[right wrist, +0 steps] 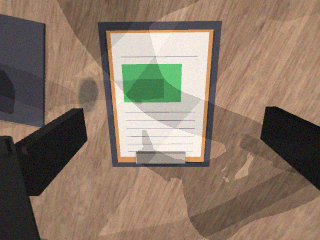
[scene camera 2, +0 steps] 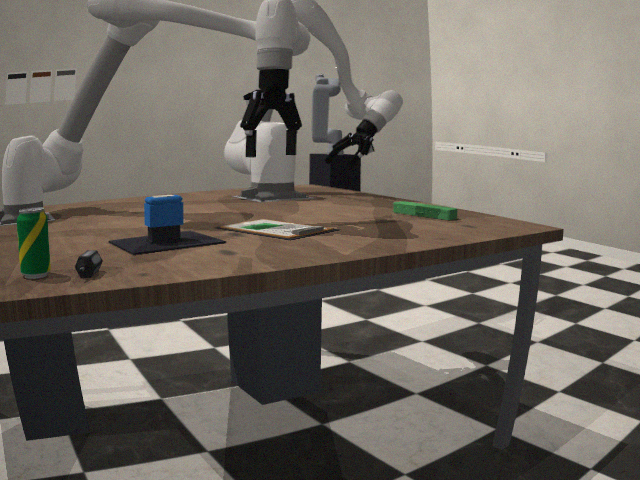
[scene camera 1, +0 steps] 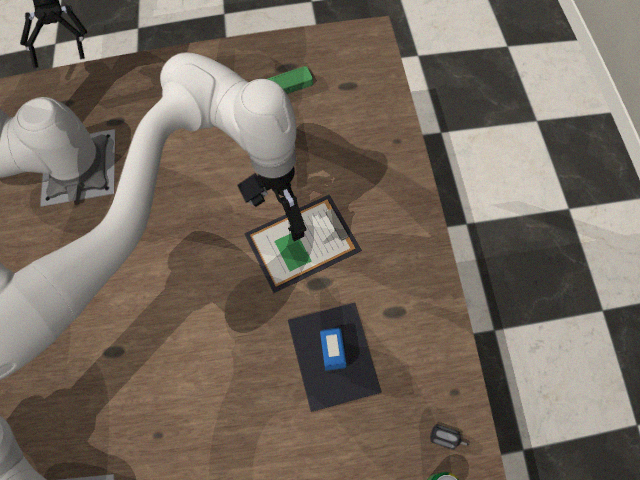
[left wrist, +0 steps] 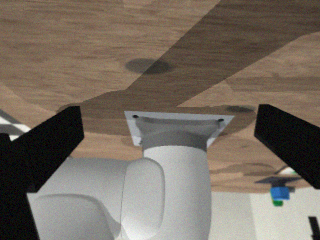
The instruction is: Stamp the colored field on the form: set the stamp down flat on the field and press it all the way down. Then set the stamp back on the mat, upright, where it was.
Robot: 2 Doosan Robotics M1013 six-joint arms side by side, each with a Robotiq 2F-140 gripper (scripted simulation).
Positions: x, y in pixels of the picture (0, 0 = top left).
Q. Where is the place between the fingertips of my left gripper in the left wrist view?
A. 169, 121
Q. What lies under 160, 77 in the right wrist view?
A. A form.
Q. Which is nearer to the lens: the form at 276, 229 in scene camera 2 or the green block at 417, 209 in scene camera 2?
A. The form.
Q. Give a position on a form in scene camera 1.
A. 328, 240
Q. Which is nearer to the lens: the form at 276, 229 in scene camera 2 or the dark mat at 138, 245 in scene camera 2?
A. The dark mat.
